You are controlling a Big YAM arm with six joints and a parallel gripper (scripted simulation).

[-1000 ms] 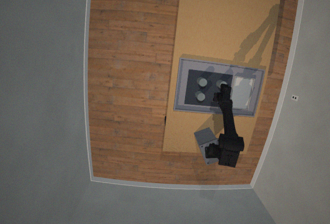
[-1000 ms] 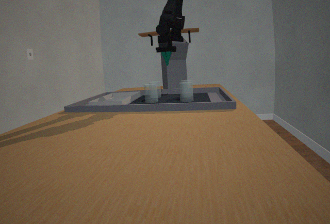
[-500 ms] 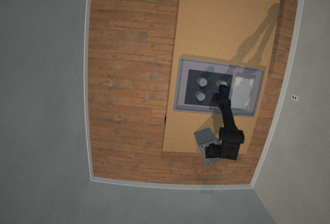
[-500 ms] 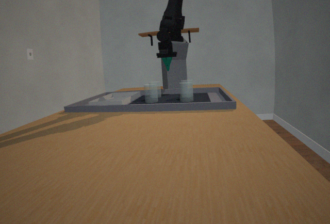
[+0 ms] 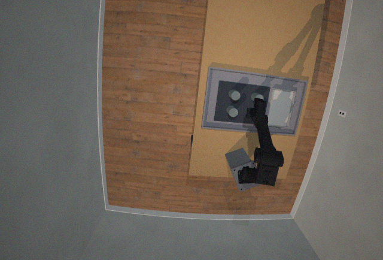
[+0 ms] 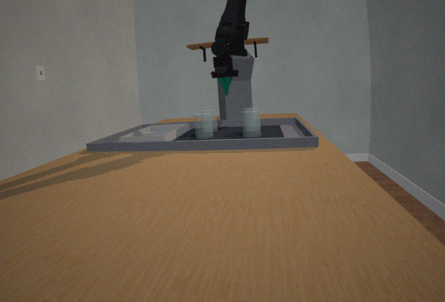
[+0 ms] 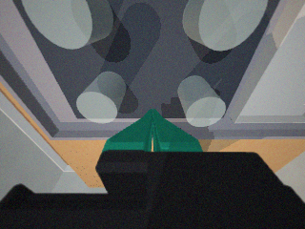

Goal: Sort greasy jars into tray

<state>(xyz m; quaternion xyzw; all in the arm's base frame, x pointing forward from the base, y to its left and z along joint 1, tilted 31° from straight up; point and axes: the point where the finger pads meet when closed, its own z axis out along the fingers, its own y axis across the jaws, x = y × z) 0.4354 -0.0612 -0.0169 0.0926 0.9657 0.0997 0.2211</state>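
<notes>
Now: the rimmed steel table top 20 mm ahead of my hand, 100 mm to the right of it and 160 mm below it. From my hand the other things lie so: pale tray 30 mm behind, 310 mm to the right, 150 mm below; then dark drying mat 20 mm ahead, 10 mm to the left, 160 mm below.
</notes>
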